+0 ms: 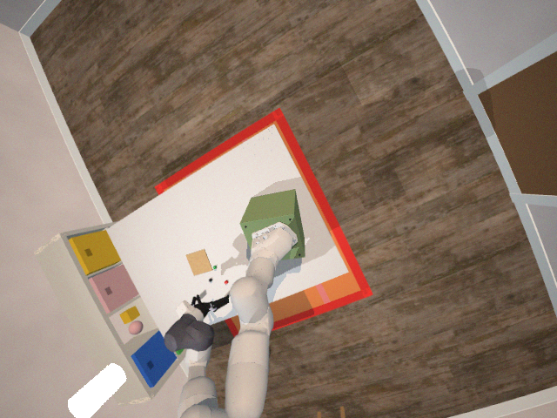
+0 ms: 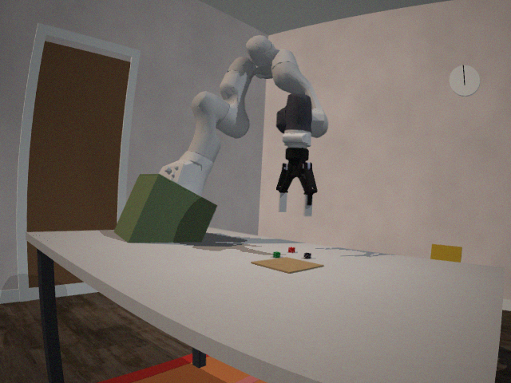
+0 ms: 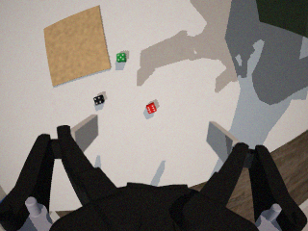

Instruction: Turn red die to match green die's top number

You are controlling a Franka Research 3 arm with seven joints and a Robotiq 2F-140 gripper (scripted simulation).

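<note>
My hand is 13 cm above the red die. From my hand the other things lie so: green die 1 cm ahead, 12 cm to the right, 13 cm below; then tan mat 8 cm ahead, 20 cm to the right, 13 cm below; then black die 9 cm ahead, 7 cm to the right, 13 cm below.
</note>
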